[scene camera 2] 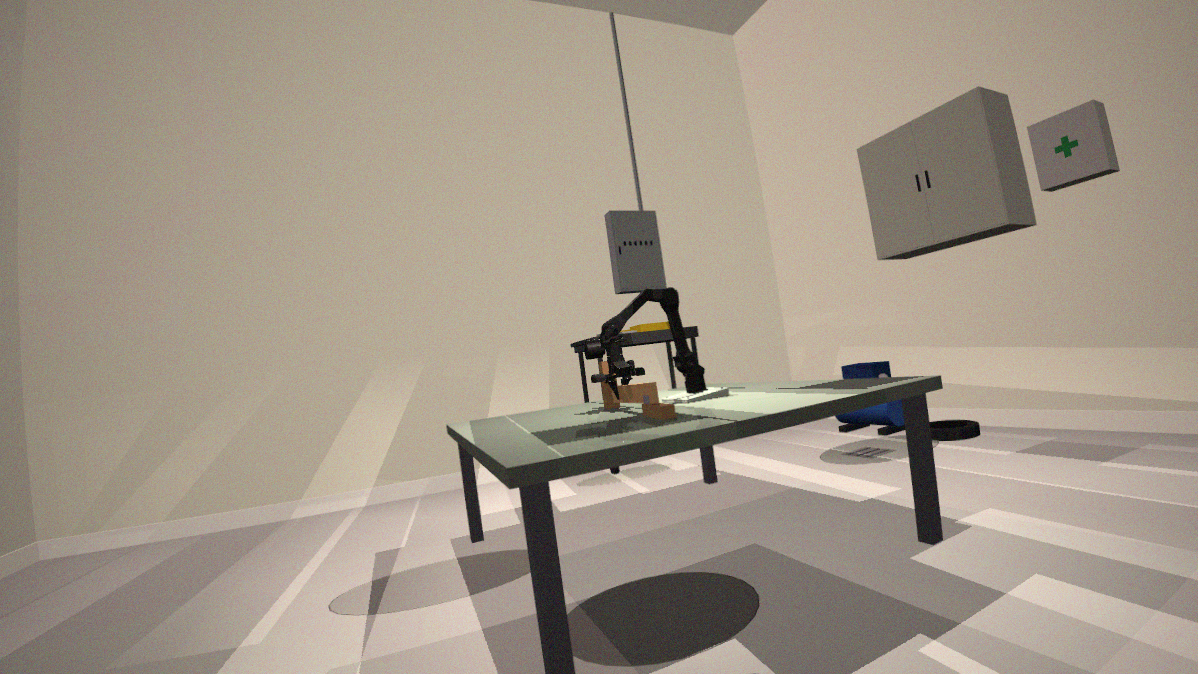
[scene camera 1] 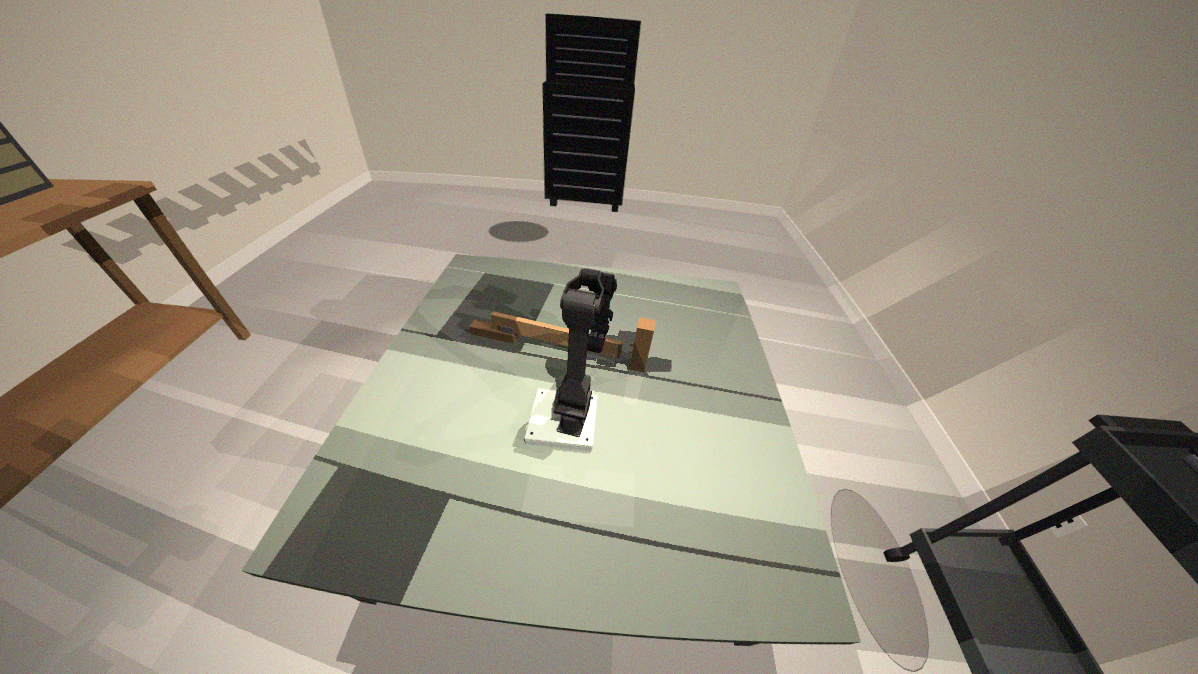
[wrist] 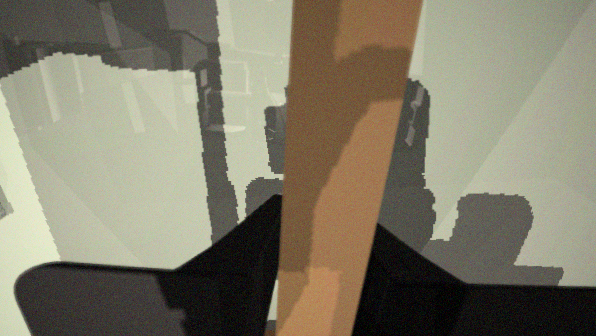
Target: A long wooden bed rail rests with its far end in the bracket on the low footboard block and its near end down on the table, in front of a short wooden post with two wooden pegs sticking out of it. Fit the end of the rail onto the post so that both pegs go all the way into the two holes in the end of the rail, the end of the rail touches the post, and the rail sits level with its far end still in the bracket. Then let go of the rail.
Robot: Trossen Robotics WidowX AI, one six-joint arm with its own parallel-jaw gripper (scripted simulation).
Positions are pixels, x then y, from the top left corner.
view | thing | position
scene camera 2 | gripper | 621, 399
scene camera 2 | wooden bed rail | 633, 393
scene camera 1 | wooden bed rail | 529, 328
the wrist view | gripper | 308, 207
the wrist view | wooden bed rail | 347, 73
